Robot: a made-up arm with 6 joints.
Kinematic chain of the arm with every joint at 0, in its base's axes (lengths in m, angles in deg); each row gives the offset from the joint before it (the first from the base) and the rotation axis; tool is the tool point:
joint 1: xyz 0 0 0.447 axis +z
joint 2: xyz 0 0 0 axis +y
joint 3: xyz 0 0 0.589 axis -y
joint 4: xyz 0 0 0 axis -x
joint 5: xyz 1.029 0 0 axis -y
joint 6: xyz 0 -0.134 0 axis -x
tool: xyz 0 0 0
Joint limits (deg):
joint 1: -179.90..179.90
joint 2: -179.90..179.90
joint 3: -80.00..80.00
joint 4: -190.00..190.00
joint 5: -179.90..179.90
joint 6: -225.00..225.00
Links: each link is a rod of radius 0.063 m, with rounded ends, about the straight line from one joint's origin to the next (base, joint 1, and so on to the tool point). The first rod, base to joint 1, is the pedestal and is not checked.
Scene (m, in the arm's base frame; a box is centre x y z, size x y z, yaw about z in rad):
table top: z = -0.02
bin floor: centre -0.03 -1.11 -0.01 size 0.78 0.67 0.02 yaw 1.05
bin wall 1: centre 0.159 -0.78 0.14 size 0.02 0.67 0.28 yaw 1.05
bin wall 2: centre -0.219 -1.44 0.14 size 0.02 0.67 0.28 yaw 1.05
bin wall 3: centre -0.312 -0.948 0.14 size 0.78 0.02 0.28 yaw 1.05
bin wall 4: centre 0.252 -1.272 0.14 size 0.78 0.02 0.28 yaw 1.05
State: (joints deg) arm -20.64 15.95 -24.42 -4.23 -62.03 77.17
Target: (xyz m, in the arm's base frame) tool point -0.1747 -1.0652 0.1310
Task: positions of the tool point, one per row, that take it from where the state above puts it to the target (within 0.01 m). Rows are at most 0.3 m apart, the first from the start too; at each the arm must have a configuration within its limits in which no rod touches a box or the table.
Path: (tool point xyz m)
1: 0.7169 -0.6642 0.3680
2: 0.5485 -0.8417 0.3975
3: 0.3351 -0.9748 0.4279
4: 0.0890 -1.0519 0.4591
5: -0.1747 -1.0652 0.4911
6: -0.1753 -1.0803 0.3131
7: -0.1748 -1.0651 0.1310

